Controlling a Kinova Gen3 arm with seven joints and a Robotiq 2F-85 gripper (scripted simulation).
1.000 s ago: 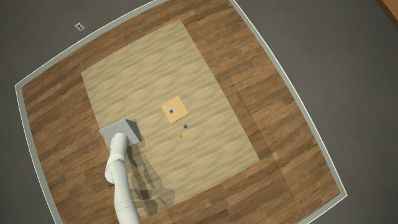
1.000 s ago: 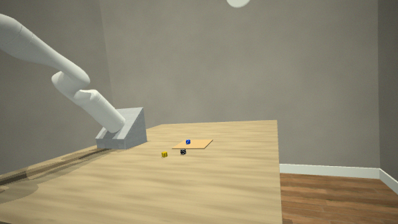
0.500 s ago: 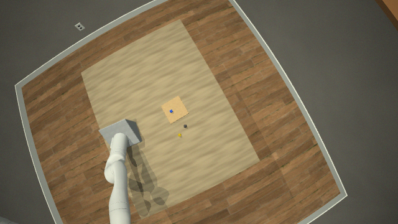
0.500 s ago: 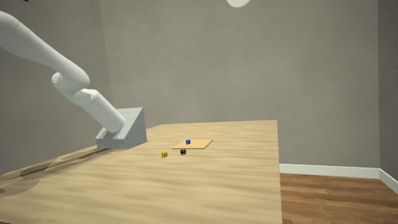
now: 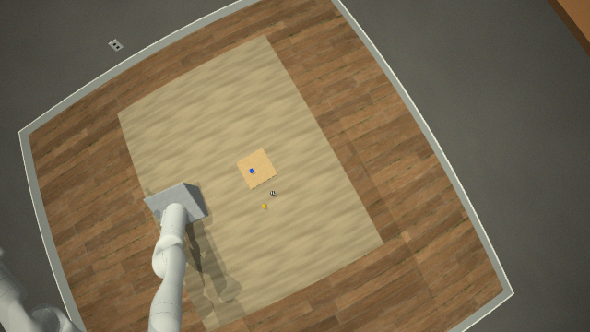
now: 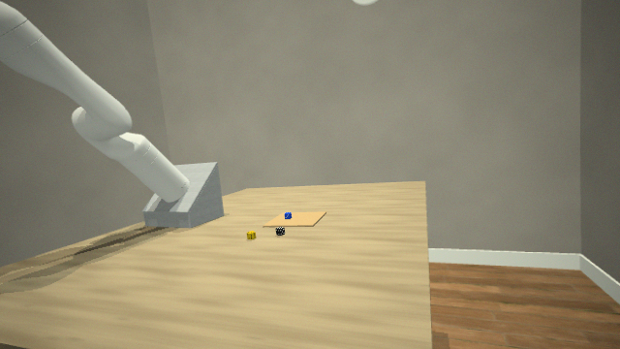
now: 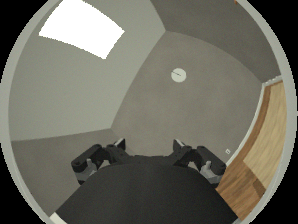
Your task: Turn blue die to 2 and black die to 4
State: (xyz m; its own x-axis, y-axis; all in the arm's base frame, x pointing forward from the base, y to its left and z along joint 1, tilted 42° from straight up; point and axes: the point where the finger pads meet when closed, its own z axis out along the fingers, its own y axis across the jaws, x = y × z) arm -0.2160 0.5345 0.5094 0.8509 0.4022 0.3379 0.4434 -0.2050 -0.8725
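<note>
The black die is 83 cm below my hand, 64 cm ahead of it and 13 cm to the right of it. From my hand the other things lie so: tan mat 83 cm below, 61 cm ahead; yellow die 83 cm below, 58 cm ahead, 17 cm to the right; blue die 82 cm below, 59 cm ahead.
</note>
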